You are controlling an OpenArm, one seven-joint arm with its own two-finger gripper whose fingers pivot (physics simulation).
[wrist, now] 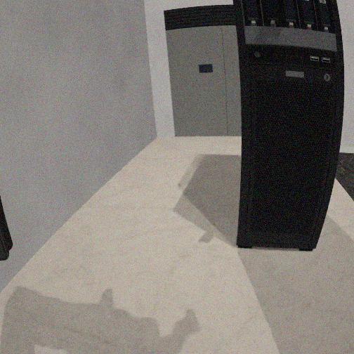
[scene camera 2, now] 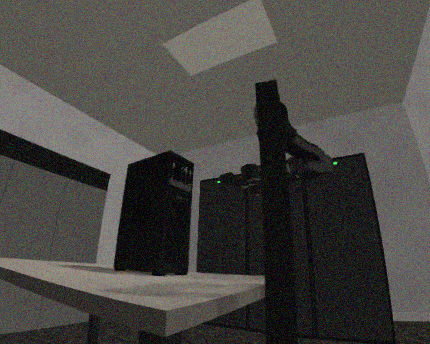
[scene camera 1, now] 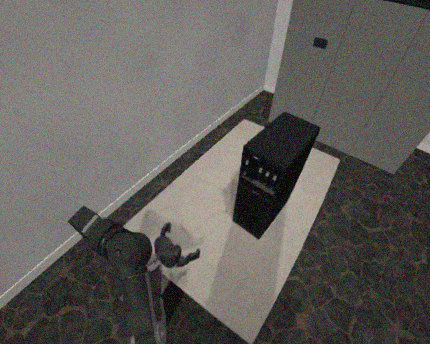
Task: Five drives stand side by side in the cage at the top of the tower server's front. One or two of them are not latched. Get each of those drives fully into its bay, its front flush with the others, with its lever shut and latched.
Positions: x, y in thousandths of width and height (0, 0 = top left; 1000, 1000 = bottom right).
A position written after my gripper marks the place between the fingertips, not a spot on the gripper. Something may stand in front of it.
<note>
In view: my gripper (scene camera 1: 429, 696) and a black tower server (scene camera 2: 357, 688).
My gripper is seen too in scene camera 2 (scene camera 2: 541, 554). The black tower server is seen too in the wrist view (wrist: 818, 270) and in scene camera 1 (scene camera 1: 664, 417).
</note>
